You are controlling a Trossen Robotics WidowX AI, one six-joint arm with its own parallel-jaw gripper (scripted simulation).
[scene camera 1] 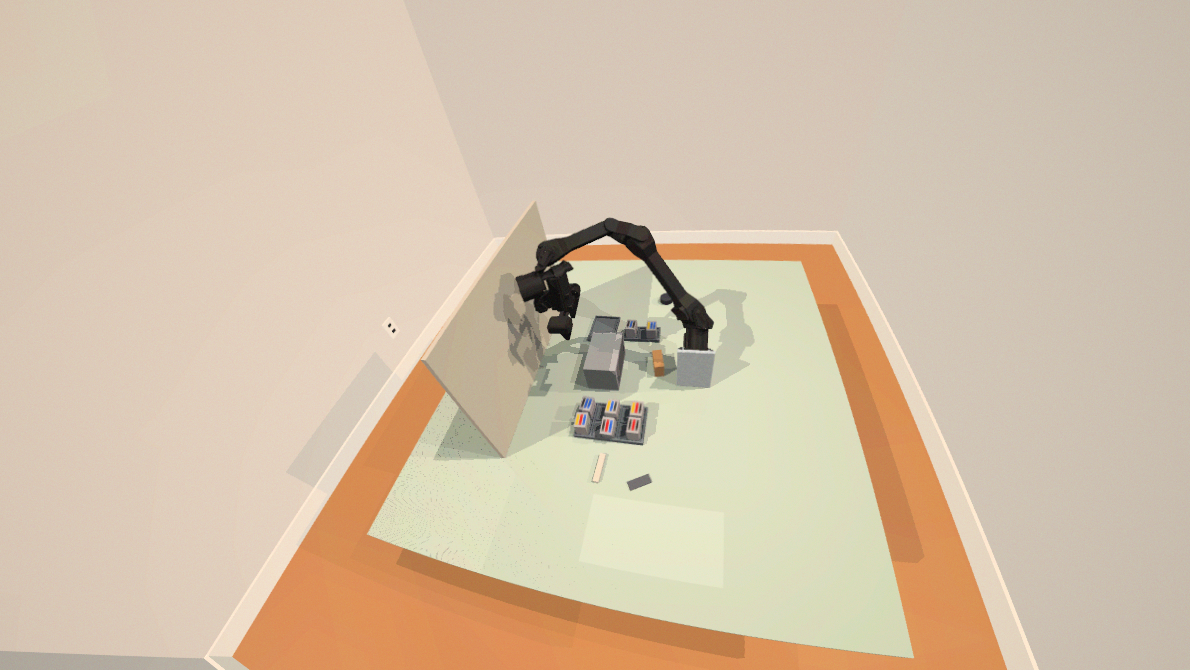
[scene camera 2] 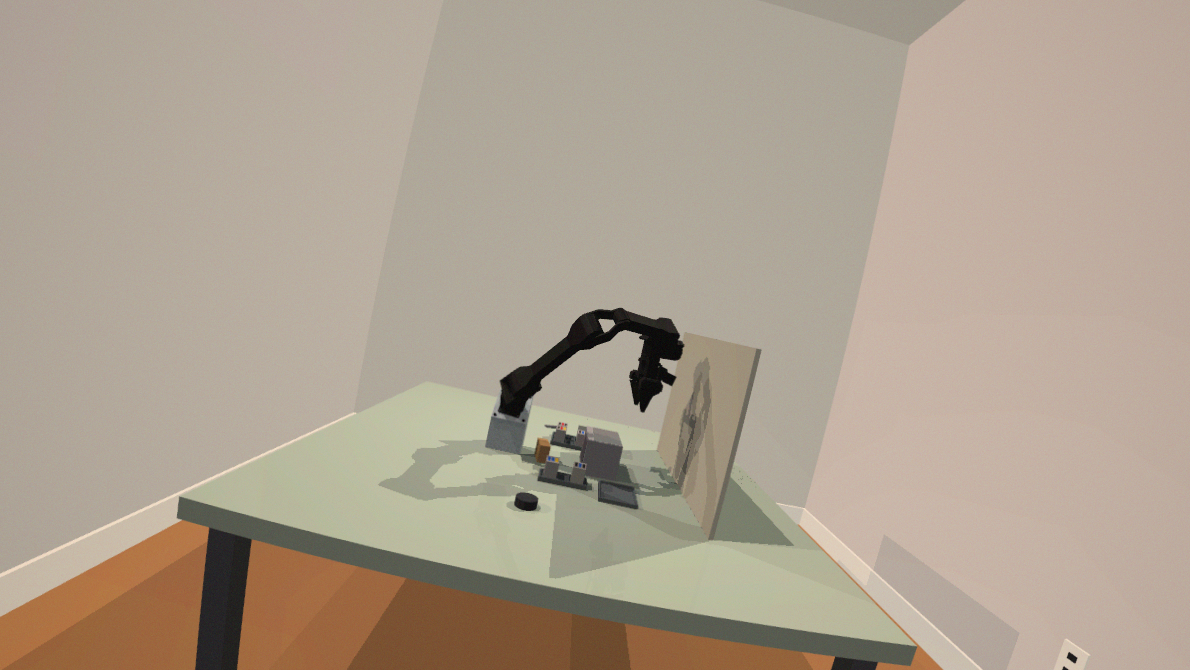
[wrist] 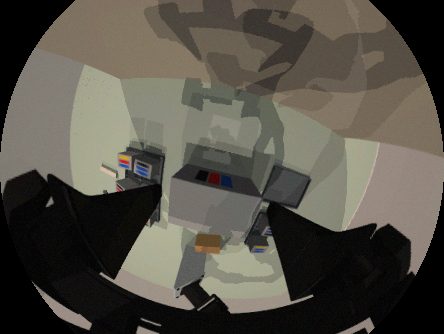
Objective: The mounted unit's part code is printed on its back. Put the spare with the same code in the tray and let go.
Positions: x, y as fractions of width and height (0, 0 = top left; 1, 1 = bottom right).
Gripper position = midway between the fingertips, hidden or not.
Note:
The gripper (scene camera 1: 0.48, 0.49) is open and holds nothing. Further things: a dark tray (scene camera 2: 0.52, 0.74) and a mounted unit (scene camera 1: 0.51, 0.55).
The gripper also shows in the wrist view (wrist: 0.49, 0.60). The dark tray is seen too in the wrist view (wrist: 0.65, 0.56). The mounted unit also shows in scene camera 2 (scene camera 2: 0.51, 0.67).

